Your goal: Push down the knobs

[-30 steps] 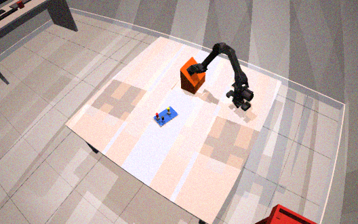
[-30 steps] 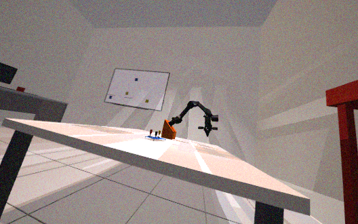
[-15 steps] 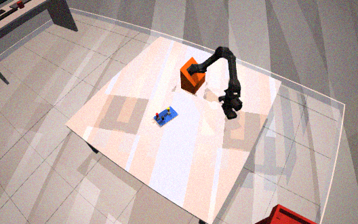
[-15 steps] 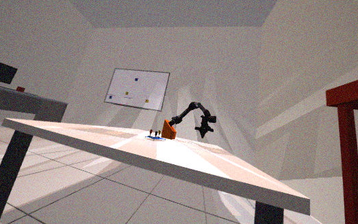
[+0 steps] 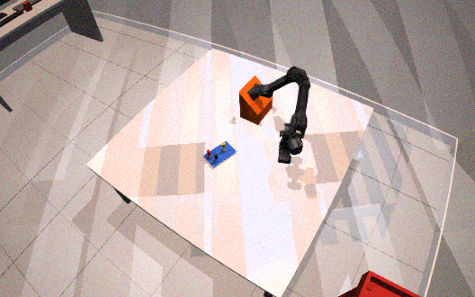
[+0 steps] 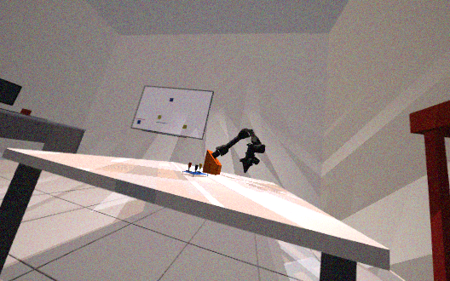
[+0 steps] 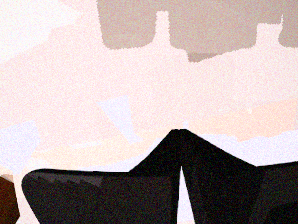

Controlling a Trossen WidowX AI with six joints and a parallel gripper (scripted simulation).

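My gripper tip is now 30 cm to the left of the yellow knob, 11 cm short of it and 1 cm above it.
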